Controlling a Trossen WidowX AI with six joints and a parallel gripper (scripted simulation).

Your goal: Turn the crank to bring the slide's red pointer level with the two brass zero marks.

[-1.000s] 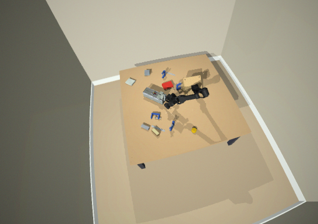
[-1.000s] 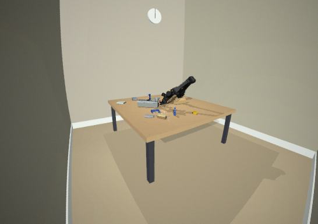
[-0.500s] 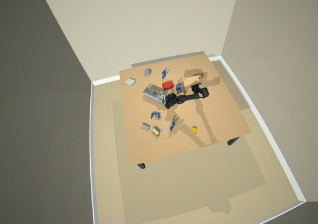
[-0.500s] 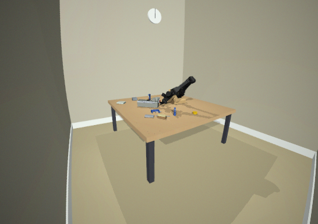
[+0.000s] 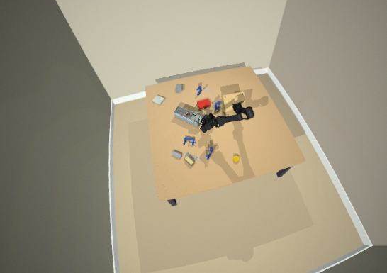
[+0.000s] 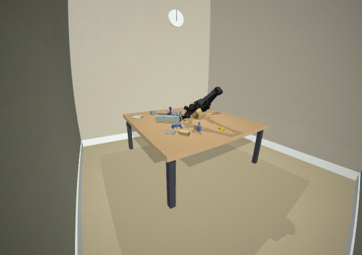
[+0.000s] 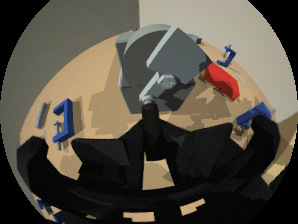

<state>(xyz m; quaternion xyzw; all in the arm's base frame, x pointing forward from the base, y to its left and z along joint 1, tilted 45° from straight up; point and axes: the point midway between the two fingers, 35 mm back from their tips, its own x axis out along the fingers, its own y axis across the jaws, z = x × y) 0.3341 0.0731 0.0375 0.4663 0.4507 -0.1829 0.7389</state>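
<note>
My gripper tip is now 1 cm past the dark crank handle, 1 cm to the right of it and 2 cm below it. Also, from my gripper tip: red pointer: 10 cm ahead, 11 cm to the right, 4 cm above; then tan block: 19 cm ahead, 31 cm to the left, 2 cm below; then yellow disc: 19 cm behind, 40 cm to the left, 3 cm below.
</note>
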